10 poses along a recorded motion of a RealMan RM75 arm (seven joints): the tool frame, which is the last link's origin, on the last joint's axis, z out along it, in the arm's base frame.
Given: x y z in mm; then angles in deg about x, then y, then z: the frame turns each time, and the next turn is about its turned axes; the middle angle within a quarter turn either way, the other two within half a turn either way.
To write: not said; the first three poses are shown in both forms.
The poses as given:
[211 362 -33 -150.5 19.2 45.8]
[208 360 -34 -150.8 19.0 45.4]
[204 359 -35 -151.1 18.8 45.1]
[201 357 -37 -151.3 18.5 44.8]
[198 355 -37 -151.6 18.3 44.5]
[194 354 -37 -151.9 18.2 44.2]
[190 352 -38 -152.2 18.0 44.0]
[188 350 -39 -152.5 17.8 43.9]
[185 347 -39 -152.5 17.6 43.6]
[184 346 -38 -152.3 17.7 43.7]
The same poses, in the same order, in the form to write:
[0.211 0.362 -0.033 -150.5 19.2 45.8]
[0.208 0.360 -0.034 -150.8 19.0 45.4]
[0.204 0.359 -0.035 -151.1 18.8 45.1]
[0.201 0.357 -0.037 -151.3 18.5 44.8]
[0.198 0.355 -0.037 -151.6 18.3 44.5]
[0.194 0.354 -0.037 -151.9 18.2 44.2]
[0.190 0.352 -0.038 -152.2 18.0 44.0]
[0.188 0.350 -0.039 -152.5 17.8 43.9]
[0.185 0.347 -0.039 -152.5 17.6 43.6]
[0.184 0.346 -0.038 -152.3 17.7 43.7]

